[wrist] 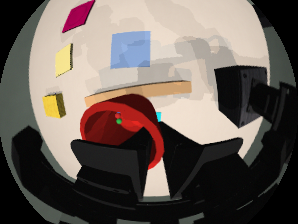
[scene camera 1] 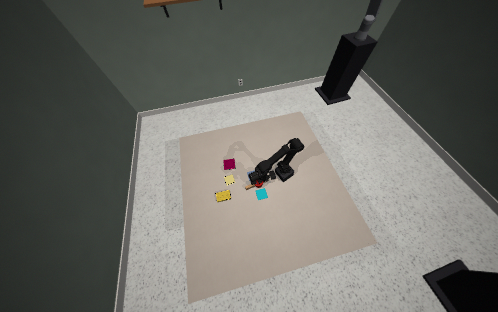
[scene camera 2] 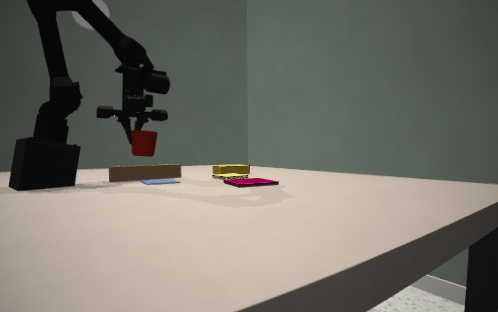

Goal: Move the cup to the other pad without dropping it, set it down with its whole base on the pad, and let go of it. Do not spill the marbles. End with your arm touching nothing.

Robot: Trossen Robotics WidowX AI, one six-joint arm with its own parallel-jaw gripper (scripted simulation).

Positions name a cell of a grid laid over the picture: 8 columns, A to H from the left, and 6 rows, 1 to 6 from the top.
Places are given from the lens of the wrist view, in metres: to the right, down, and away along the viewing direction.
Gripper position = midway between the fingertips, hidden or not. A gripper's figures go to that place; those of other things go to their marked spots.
my gripper (wrist: E4): 0.01, 0.02, 0.10
red cup (wrist: C4): -0.05, 0.01, 0.09
brown bar (wrist: E3): 0.04, -0.04, 0.14
The marked spots on the brown bar and the red cup are 0.12 m apart.
